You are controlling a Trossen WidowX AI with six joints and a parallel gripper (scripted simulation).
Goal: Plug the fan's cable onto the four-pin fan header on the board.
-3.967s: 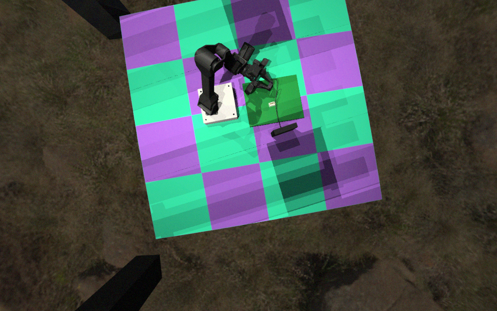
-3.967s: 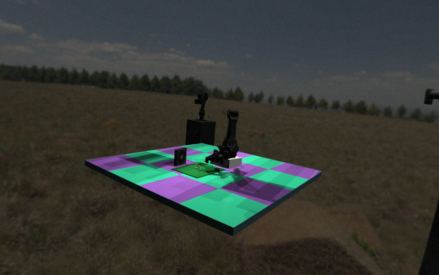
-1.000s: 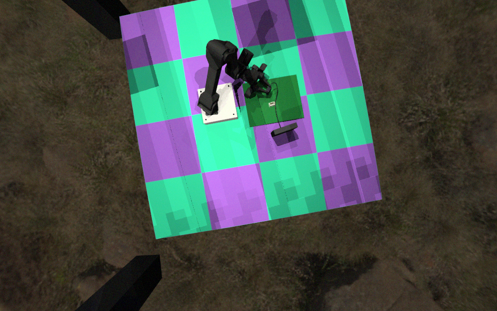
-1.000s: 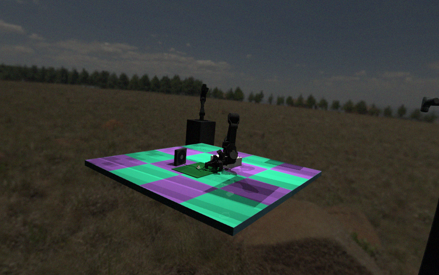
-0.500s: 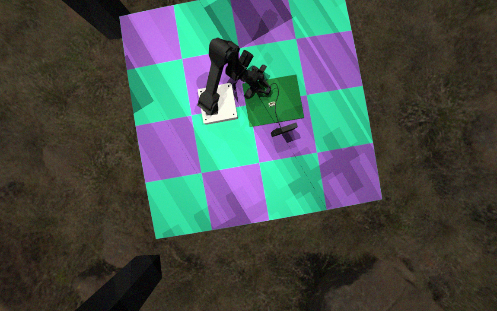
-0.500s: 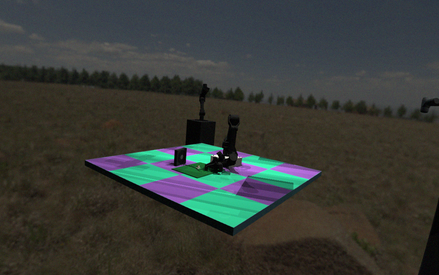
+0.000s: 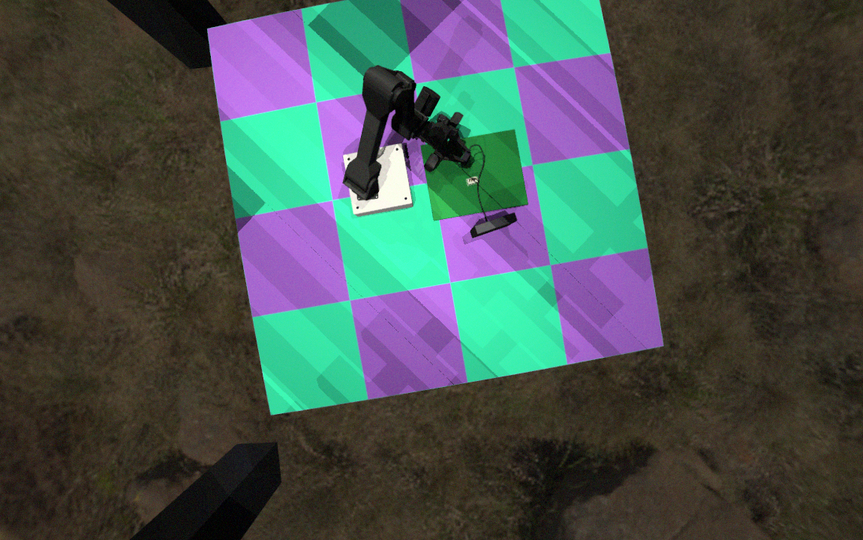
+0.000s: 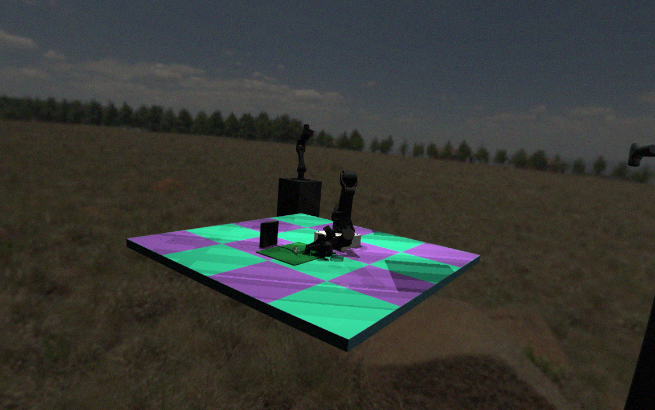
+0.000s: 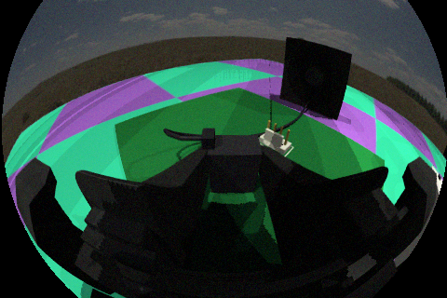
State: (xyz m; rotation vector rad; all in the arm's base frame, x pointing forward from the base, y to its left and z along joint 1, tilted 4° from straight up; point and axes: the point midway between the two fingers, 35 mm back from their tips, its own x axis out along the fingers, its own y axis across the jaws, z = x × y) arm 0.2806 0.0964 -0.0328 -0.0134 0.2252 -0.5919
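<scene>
Now: the dark plug 1 cm below my gripper tip. Also, from my gripper tip: green board: 5 cm to the right, 5 cm below, 2 cm ahead; then four-pin header: 7 cm to the right, 4 cm below, 2 cm ahead; then black fan: 21 cm to the right, 5 cm ahead, 2 cm above.
</scene>
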